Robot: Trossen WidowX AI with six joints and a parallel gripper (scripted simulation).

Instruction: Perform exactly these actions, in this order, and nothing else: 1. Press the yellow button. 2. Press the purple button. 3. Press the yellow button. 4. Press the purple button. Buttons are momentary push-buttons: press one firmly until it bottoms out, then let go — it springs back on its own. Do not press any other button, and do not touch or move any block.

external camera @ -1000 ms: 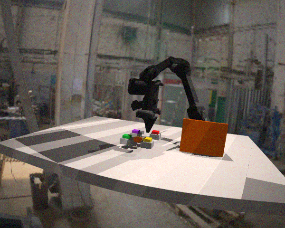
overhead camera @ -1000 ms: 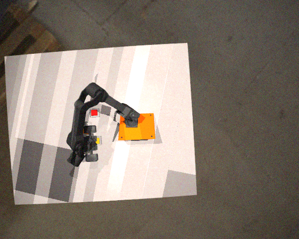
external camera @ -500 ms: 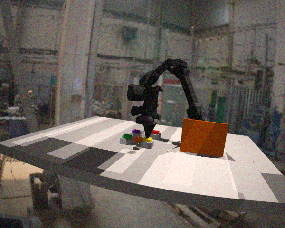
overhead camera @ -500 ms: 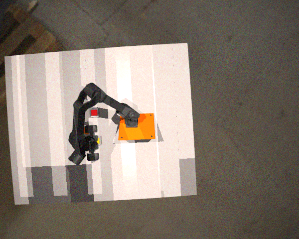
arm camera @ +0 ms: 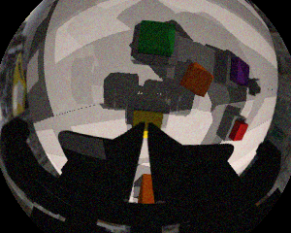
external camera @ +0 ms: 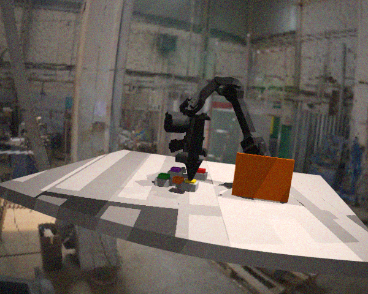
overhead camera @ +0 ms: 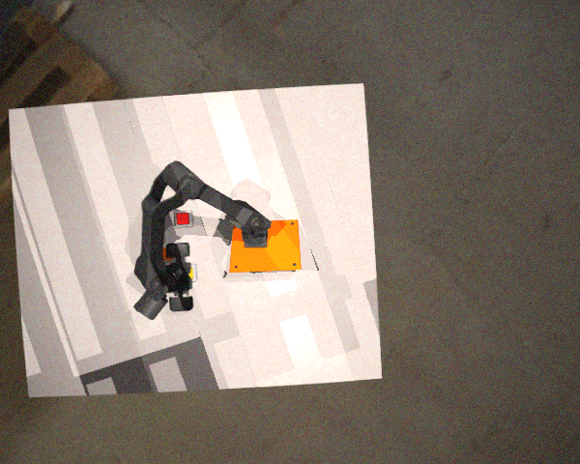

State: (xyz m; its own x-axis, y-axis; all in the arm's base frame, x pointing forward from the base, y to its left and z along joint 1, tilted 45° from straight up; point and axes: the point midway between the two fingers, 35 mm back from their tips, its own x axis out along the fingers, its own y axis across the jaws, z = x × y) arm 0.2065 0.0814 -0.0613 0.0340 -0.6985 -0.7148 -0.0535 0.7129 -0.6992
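The yellow button lies 1 cm below my gripper tip. From my gripper tip the other things lie so: green button (9 cm ahead); purple button (10 cm ahead, 11 cm to the right); small orange block (6 cm ahead, 6 cm to the right, 2 cm below).
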